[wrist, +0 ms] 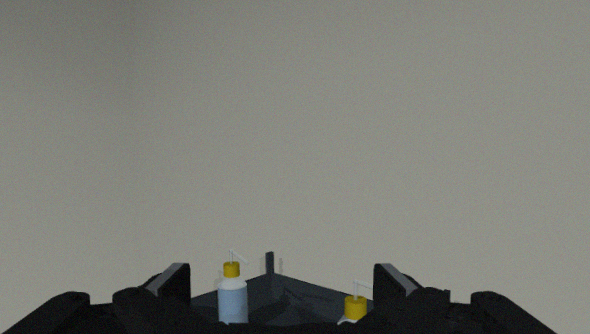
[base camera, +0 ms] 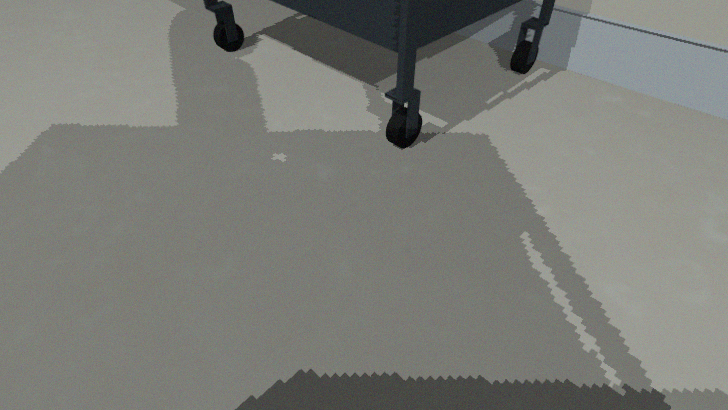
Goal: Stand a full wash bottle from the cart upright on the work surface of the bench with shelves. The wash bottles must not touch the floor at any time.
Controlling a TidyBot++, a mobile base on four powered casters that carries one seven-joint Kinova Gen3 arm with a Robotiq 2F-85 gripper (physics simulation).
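Places are measured from the arm's base along level axes (x back, y left, z down), in centimetres.
Pixels of known places: gripper, fingertip midpoint: (wrist: 282,284).
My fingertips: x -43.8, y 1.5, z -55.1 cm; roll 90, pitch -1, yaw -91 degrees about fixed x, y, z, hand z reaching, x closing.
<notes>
Ahead of a thing's pixels: the offset from my fingertips to its top centre. "pt": to the spot under its first point. Level surfaces: height alone.
Two wash bottles with yellow caps, thin white nozzles and blue contents stand upright on the top tray of the dark cart in the wrist view. The left wash bottle {dz +11.1, dx -50.4, dy +10.8 cm} (wrist: 233,300) shows nearly whole. The right wash bottle {dz +11.1, dx -31.7, dy -10.7 cm} (wrist: 355,308) shows its cap, nozzle and shoulder; its body is hidden behind the gripper. My gripper (wrist: 282,284) is open, and both bottles appear in the gap between its fingers, beyond the fingertips. The cart (base camera: 406,61) (wrist: 270,262) shows its lower part and casters in the base camera view. The bench with shelves does not show.
A plain wall (wrist: 300,125) rises behind the cart. In the base camera view, a pale baseboard (base camera: 641,66) runs along the wall to the right of the cart. The cart's near caster {pt dz +91.2, dx -15.3, dy -4.8 cm} (base camera: 403,127) stands on the floor {dz +94.8 cm} (base camera: 331,229), where broad shadows lie.
</notes>
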